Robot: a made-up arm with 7 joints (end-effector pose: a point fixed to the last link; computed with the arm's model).
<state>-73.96 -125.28 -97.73 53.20 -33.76 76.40 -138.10</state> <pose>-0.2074 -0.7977 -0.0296 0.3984 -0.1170 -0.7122 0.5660</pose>
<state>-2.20 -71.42 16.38 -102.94 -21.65 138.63 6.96</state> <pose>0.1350 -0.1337 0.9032 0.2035 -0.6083 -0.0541 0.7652</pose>
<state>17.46 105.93 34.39 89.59 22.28 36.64 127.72</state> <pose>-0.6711 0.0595 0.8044 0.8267 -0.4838 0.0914 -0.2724</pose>
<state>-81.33 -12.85 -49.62 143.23 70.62 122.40 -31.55</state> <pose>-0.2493 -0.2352 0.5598 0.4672 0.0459 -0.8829 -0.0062</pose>
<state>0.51 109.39 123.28 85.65 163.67 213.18 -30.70</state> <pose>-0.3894 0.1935 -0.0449 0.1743 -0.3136 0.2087 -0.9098</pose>
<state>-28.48 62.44 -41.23 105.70 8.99 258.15 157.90</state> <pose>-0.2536 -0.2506 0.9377 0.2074 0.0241 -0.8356 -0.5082</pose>
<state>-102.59 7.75 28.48 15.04 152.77 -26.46 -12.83</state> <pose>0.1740 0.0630 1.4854 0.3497 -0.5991 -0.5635 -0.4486</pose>
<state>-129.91 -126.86 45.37 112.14 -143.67 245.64 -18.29</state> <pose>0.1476 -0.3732 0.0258 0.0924 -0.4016 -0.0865 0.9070</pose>
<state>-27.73 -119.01 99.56 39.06 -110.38 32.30 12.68</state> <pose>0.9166 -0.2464 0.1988 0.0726 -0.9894 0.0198 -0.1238</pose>
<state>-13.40 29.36 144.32 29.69 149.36 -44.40 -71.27</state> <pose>-0.7309 0.1013 1.1625 0.5318 0.6782 -0.2214 0.4563</pose>
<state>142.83 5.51 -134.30 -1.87 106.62 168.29 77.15</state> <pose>0.1623 0.0944 1.3562 0.7472 0.6227 0.2195 0.0758</pose>
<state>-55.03 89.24 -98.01 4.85 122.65 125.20 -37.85</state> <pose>-0.6889 0.6120 0.5524 0.1770 -0.8515 0.1908 0.4552</pose>
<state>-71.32 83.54 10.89 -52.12 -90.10 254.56 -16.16</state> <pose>-0.3387 0.6163 0.1893 0.0456 -0.3167 0.2944 -0.9005</pose>
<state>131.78 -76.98 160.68 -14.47 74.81 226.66 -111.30</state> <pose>-0.4355 0.7545 0.7130 0.4102 0.6167 0.5543 -0.3796</pose>
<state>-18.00 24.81 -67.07 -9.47 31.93 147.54 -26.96</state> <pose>-0.3768 0.1185 1.2666 0.5103 -0.6751 0.0925 0.5246</pose>
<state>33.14 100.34 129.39 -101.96 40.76 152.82 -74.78</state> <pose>-0.1544 -0.5099 0.6517 0.9110 -0.1731 0.2927 0.2335</pose>
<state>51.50 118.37 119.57 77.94 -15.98 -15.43 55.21</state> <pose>-0.5788 -0.0533 -0.0421 0.0536 0.1934 0.3436 0.9174</pose>
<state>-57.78 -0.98 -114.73 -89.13 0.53 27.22 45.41</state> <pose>0.4606 0.0182 0.9096 0.8697 0.0866 0.2149 0.4359</pose>
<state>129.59 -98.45 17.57 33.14 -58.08 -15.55 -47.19</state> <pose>-0.6138 0.6922 0.1082 0.5256 -0.1306 0.8367 -0.0812</pose>
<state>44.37 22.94 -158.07 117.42 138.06 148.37 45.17</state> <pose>-0.0480 -0.4739 0.5874 0.2181 -0.8862 -0.3970 0.0974</pose>
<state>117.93 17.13 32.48 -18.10 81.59 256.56 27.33</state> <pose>0.1511 -0.3563 1.3232 0.0690 0.1813 -0.9285 -0.3165</pose>
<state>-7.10 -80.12 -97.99 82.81 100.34 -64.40 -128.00</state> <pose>0.4320 -0.6692 0.4780 0.3861 -0.7973 -0.3698 -0.2803</pose>
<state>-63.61 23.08 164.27 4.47 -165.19 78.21 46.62</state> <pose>-0.4169 0.3567 1.3253 0.1570 -0.0716 0.1156 0.9782</pose>
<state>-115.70 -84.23 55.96 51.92 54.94 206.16 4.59</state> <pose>-0.0486 -0.7421 0.4041 0.5755 -0.4930 -0.6065 0.2405</pose>
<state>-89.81 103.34 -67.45 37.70 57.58 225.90 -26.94</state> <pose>-0.3382 0.7824 0.5174 0.2033 0.8938 -0.2506 0.3113</pose>
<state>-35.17 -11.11 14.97 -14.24 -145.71 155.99 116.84</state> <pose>0.0593 0.0524 1.3553 0.3576 0.4022 0.3157 0.7815</pose>
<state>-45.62 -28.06 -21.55 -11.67 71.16 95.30 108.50</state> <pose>0.2354 -0.3264 1.3429 0.8281 0.0236 0.1177 -0.5476</pose>
